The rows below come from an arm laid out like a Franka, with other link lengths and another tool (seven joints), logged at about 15 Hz.
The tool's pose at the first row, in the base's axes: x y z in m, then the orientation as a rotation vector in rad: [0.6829 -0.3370 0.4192 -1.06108 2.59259 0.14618]
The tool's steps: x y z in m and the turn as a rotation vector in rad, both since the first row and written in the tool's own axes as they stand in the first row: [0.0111 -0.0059 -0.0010 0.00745 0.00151 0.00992]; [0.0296 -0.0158 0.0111 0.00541 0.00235 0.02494]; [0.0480 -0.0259 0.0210 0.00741 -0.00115 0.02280]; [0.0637 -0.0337 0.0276 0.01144 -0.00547 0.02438]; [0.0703 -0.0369 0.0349 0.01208 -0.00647 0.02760]
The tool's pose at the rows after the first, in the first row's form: [0.6794 -0.3488 0.4165 -1.04628 2.59807 0.13805]; [0.6772 -0.3655 0.3991 -1.02795 2.60759 0.14391]; [0.6746 -0.3828 0.3838 -1.02886 2.60289 0.14250]; [0.6713 -0.3973 0.3725 -1.02401 2.59911 0.13974]; [0.6711 -0.4024 0.3634 -1.01932 2.59987 0.14017]
